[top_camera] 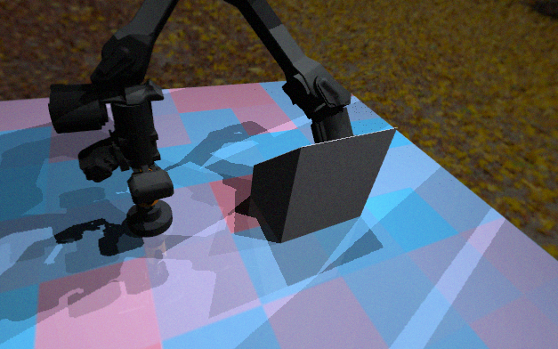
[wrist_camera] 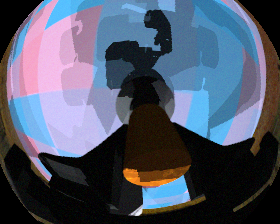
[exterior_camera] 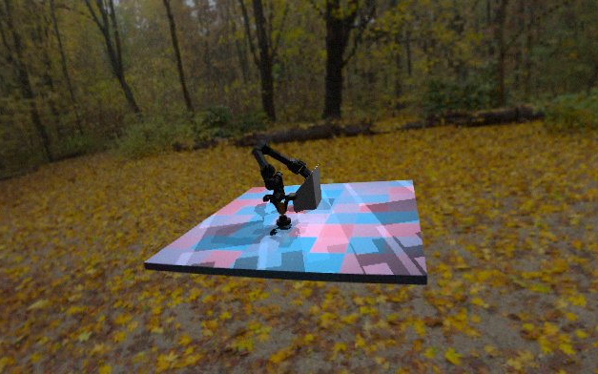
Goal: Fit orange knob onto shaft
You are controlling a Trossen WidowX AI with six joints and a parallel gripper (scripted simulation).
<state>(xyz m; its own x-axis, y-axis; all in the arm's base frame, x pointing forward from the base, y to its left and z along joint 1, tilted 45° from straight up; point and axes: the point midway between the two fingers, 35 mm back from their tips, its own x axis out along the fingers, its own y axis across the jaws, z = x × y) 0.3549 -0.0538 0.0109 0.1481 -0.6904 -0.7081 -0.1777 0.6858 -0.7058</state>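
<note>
Now: gripper tip 30 mm below the orange knob. The rest, counted from my gripper tip: round pedestal (40 mm below).
</note>
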